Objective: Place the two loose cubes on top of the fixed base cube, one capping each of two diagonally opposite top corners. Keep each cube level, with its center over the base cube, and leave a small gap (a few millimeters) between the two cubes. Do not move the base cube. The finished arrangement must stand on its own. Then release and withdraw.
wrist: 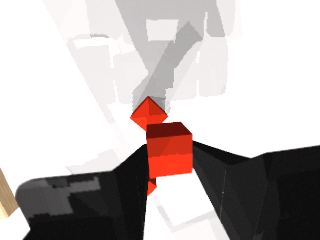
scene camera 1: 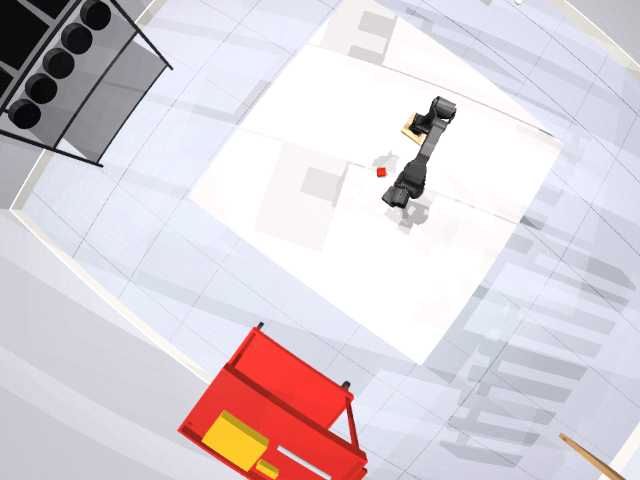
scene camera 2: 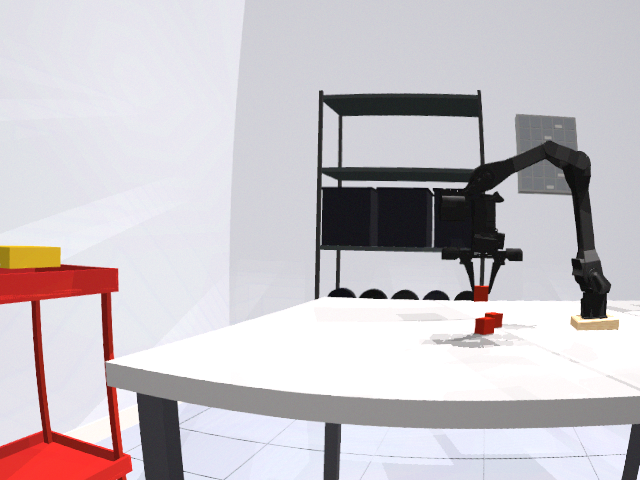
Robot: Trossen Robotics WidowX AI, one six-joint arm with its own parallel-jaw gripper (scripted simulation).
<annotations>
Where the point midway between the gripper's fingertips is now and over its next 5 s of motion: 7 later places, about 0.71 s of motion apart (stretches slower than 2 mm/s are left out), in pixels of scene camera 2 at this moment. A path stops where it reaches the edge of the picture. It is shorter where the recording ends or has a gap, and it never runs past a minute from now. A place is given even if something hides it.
My gripper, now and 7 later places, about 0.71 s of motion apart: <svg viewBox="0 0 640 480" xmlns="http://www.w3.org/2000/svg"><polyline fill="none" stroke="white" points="481,293 486,298 485,310 486,310 486,299 493,276 493,301 493,315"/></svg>
</annotations>
